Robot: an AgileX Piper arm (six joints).
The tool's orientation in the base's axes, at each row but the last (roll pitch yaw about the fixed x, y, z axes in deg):
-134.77 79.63 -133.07
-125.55 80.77 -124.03
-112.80 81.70 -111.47
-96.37 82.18 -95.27
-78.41 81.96 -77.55
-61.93 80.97 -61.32
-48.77 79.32 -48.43
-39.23 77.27 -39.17
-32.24 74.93 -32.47
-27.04 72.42 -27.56
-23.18 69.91 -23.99
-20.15 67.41 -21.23
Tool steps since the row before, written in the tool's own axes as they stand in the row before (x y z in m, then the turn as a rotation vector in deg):
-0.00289 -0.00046 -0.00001 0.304 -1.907 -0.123
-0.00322 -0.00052 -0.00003 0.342 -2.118 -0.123
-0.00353 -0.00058 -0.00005 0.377 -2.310 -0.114
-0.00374 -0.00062 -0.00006 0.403 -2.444 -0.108
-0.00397 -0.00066 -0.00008 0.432 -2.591 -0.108
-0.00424 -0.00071 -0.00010 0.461 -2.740 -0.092
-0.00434 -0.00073 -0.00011 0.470 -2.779 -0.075
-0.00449 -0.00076 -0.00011 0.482 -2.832 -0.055
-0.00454 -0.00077 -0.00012 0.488 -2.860 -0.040
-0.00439 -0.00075 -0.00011 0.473 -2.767 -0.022
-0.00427 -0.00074 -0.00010 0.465 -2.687 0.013
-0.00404 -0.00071 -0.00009 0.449 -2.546 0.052
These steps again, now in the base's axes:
0.00036 -0.00008 0.00290 -0.088 -1.933 -0.040
0.00028 -0.00009 0.00325 -0.084 -2.147 -0.050
0.00015 -0.00010 0.00357 -0.072 -2.341 -0.059
0.00000 -0.00011 0.00379 -0.064 -2.478 -0.067
-0.00019 -0.00011 0.00402 -0.061 -2.627 -0.076
-0.00042 -0.00012 0.00428 -0.042 -2.778 -0.083
-0.00064 -0.00012 0.00435 -0.024 -2.818 -0.084
-0.00088 -0.00013 0.00447 -0.003 -2.872 -0.085
-0.00113 -0.00013 0.00446 0.012 -2.900 -0.083
-0.00130 -0.00013 0.00426 0.028 -2.806 -0.077
-0.00146 -0.00014 0.00408 0.061 -2.725 -0.069
-0.00156 -0.00014 0.00379 0.099 -2.583 -0.059

